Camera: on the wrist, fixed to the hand. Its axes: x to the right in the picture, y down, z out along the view.
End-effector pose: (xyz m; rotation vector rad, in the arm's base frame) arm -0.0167 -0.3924 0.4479 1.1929 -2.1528 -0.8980
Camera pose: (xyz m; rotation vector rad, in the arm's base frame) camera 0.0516 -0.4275 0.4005 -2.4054 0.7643 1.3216
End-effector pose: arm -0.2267 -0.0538 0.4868 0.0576 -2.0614 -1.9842
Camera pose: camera -0.2268 -0.0839 0.4017 -1.0965 1.2177 1.4081
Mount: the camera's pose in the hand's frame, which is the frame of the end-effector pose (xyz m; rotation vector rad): -0.0079 -0.0855 -0.0277 0.0069 -0.2445 -1.5929
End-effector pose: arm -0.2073 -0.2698 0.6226 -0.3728 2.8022 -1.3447
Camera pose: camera -0.1849 -0.2983 0.7052 2.1414 -1.4869 0.8122
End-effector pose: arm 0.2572 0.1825 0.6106 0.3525 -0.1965 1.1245
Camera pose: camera 0.3307 0.1533 0.5672 0.4928 -0.0706 -0.4915
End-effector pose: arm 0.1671 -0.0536 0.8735 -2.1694 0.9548 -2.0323
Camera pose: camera 0.1774 0.0300 0.9058 1.9295 0.7180 0.9582
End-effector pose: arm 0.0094 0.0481 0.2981 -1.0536 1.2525 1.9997
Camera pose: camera 0.0890 0.0580 0.2567 -1.1297 0.0334 0.7810
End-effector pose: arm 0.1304 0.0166 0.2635 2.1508 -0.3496 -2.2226
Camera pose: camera 0.1697 0.0974 0.2553 -1.1552 -0.9883 1.3947
